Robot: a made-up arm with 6 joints. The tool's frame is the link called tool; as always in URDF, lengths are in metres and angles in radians. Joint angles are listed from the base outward. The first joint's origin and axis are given. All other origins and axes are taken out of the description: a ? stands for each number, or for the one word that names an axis. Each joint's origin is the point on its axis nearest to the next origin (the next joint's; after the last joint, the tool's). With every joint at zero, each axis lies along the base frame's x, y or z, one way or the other. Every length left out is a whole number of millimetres.
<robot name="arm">
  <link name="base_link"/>
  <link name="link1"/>
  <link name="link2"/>
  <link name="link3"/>
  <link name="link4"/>
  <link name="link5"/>
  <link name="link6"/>
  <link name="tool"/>
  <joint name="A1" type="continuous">
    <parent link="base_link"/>
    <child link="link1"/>
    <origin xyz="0 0 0.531" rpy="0 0 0"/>
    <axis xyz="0 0 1"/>
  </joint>
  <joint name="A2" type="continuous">
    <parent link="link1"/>
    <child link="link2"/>
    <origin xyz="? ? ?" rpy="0 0 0"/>
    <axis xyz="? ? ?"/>
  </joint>
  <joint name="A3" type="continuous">
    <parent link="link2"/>
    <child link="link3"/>
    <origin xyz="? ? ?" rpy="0 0 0"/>
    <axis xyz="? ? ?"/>
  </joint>
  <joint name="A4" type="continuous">
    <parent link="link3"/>
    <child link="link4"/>
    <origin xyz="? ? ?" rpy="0 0 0"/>
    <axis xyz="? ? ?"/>
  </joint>
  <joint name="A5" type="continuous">
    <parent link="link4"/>
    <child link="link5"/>
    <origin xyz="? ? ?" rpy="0 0 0"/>
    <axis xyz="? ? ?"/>
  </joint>
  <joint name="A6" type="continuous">
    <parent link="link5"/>
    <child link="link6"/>
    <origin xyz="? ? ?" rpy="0 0 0"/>
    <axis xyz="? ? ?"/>
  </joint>
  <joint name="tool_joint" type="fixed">
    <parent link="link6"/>
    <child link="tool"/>
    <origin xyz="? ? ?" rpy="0 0 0"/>
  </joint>
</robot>
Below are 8 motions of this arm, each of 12 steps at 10 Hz.
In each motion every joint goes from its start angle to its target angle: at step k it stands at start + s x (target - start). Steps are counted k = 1, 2, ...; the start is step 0. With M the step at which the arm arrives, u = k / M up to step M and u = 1 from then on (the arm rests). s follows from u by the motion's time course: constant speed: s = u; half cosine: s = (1 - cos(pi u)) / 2; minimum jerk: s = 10 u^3 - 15 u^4 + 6 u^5.
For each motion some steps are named. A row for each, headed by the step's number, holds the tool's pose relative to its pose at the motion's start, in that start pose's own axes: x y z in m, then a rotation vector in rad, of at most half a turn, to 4 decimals.
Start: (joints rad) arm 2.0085 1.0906 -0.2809 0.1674 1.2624 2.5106
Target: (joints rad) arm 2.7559 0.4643 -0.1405 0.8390 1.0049 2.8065
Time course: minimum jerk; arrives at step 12
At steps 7, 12:
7: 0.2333 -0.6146 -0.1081 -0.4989 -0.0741 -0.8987
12: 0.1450 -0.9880 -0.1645 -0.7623 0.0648 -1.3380

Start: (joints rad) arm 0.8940 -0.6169 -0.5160 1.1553 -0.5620 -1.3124
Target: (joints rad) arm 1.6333 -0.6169 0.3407 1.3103 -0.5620 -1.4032
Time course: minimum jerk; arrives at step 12
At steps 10, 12:
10: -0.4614 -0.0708 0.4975 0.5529 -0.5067 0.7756
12: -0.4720 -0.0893 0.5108 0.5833 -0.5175 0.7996

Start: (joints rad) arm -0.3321 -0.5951 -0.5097 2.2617 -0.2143 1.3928
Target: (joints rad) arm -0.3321 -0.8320 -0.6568 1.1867 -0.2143 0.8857
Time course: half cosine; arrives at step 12
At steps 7, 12:
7: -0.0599 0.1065 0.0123 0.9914 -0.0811 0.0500
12: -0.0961 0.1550 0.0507 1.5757 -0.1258 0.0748

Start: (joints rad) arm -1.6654 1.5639 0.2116 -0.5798 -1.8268 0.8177
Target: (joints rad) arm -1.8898 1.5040 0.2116 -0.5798 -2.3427 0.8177
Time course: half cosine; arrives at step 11
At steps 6, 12:
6: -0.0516 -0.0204 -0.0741 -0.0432 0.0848 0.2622
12: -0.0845 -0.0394 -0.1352 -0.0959 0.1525 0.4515

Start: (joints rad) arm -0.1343 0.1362 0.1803 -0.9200 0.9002 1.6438
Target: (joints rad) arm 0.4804 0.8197 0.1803 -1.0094 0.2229 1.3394
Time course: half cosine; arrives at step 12
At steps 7, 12:
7: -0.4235 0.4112 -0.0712 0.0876 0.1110 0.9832
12: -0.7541 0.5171 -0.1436 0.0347 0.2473 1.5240

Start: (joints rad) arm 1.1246 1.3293 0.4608 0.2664 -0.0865 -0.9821
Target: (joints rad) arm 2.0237 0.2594 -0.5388 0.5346 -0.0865 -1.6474
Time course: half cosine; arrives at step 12
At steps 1, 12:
1: -0.0092 0.0175 -0.0060 -0.0057 0.0044 0.0074
12: -0.7220 0.3865 -0.5525 -0.3195 0.3546 0.3934

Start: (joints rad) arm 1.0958 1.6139 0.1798 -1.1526 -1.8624 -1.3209
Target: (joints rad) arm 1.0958 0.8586 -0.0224 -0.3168 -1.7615 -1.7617
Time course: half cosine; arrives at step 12
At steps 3, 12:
3: -0.0298 -0.0477 -0.0847 0.0297 -0.1456 0.0212
12: -0.0921 -0.4547 -0.5048 0.2247 -0.9007 0.4904

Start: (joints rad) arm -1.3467 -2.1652 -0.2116 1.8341 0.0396 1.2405
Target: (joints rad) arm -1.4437 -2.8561 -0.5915 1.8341 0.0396 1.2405
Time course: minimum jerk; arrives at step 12
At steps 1, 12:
1: -0.0022 -0.0006 -0.0008 -0.0005 0.0015 -0.0003
12: -0.4100 -0.0949 -0.0266 -0.0959 0.3034 -0.0695

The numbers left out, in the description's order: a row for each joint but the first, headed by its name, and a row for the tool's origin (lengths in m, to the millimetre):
A2: xyz 0 0 0, axis 0 1 0
A3: xyz 0 0 0.572, axis 0 -1 0
A4: xyz 0.834 0 0, axis -1 0 0
A5: xyz 0 -0.14 0, axis 0 -1 0
A6: xyz 0 0 0, axis -1 0 0
tool: xyz 0 0 0

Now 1 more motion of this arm.
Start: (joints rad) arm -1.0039 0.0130 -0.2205 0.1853 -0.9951 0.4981
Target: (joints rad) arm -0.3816 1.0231 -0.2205 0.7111 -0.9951 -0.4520
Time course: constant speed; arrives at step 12
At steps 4, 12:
4: 0.2609 0.1972 0.1423 -0.0553 0.2761 0.0307
12: 0.6939 0.7522 0.0655 -0.3256 0.6560 -0.2491

